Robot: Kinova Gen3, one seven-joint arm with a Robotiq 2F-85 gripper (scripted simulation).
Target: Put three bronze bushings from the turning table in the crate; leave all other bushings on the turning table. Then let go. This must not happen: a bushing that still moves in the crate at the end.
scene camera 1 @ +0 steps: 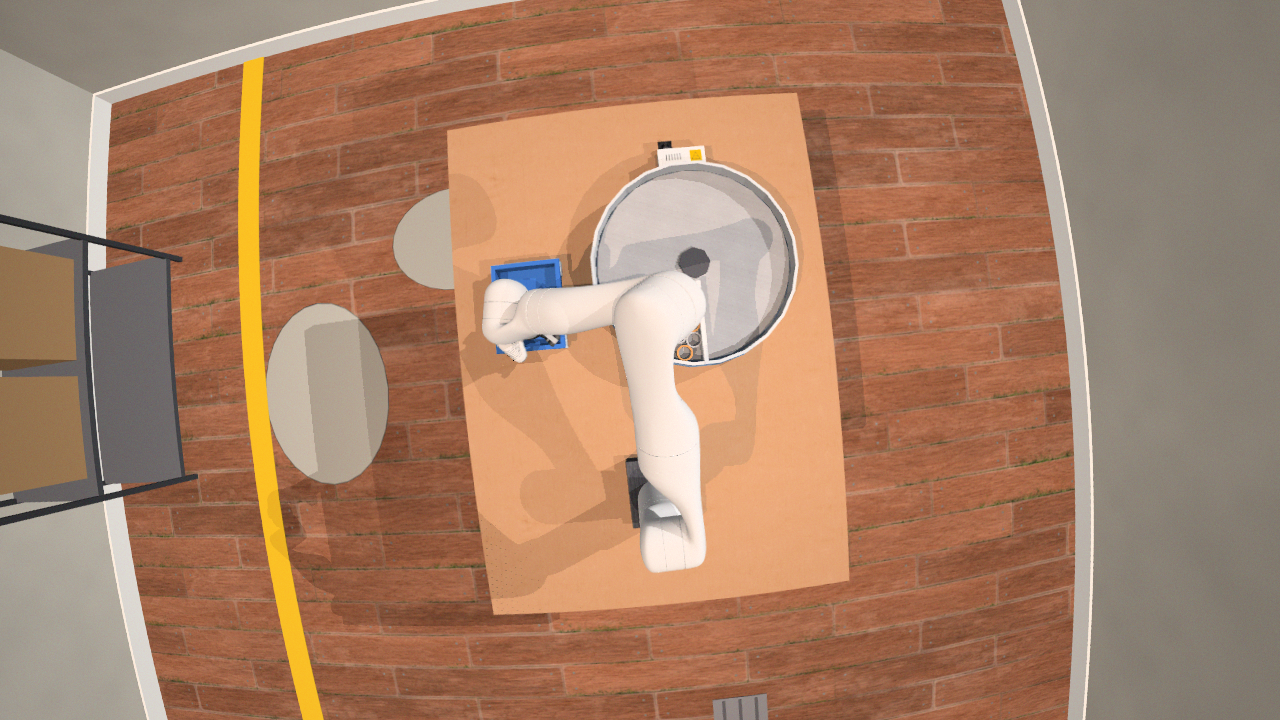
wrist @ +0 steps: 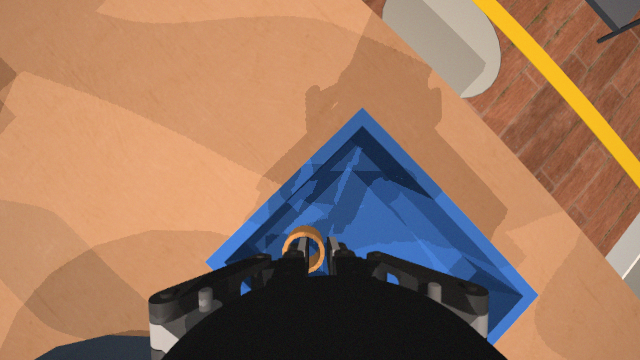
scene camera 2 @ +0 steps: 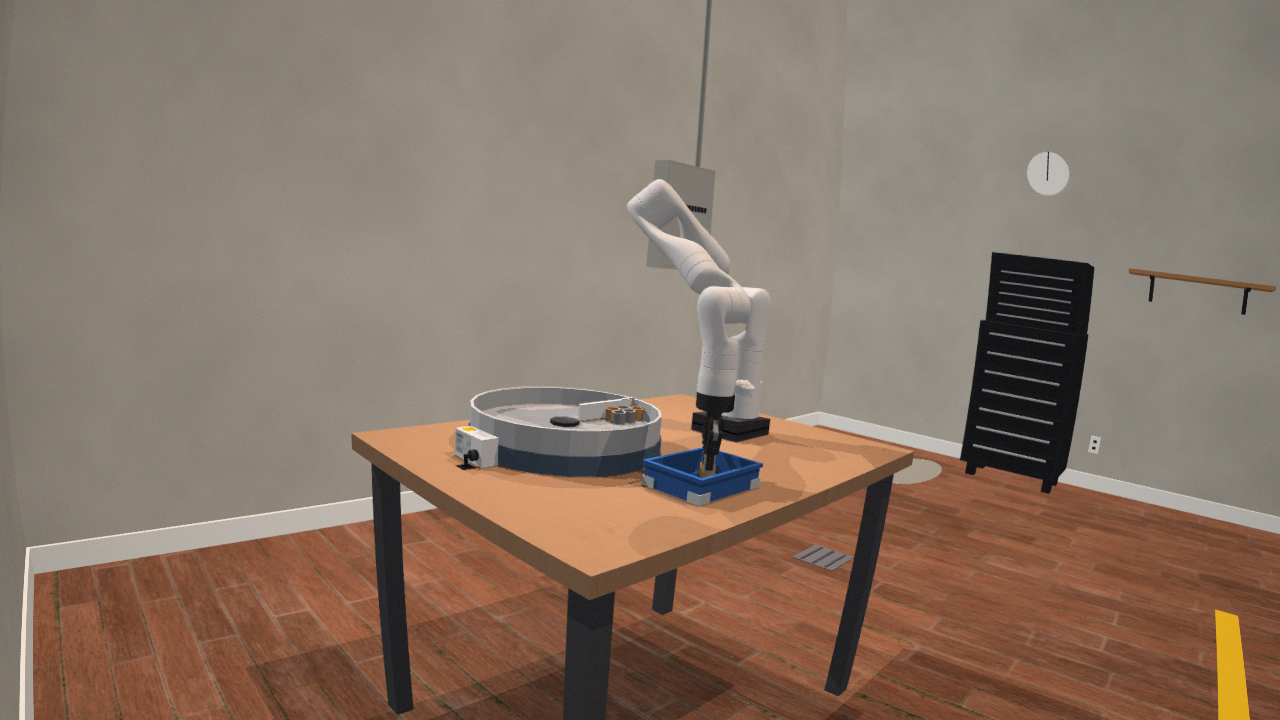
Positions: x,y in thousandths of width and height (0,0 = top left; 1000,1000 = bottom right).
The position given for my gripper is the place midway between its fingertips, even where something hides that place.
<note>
I see my gripper (scene camera 2: 553,653), a blue crate (scene camera 2: 574,659) and a turning table (scene camera 1: 553,315).
My gripper also shows in the wrist view (wrist: 496,690). The blue crate is seen too in scene camera 1 (scene camera 1: 421,381) and in the wrist view (wrist: 565,518). The turning table also shows in scene camera 2 (scene camera 2: 419,576).
</note>
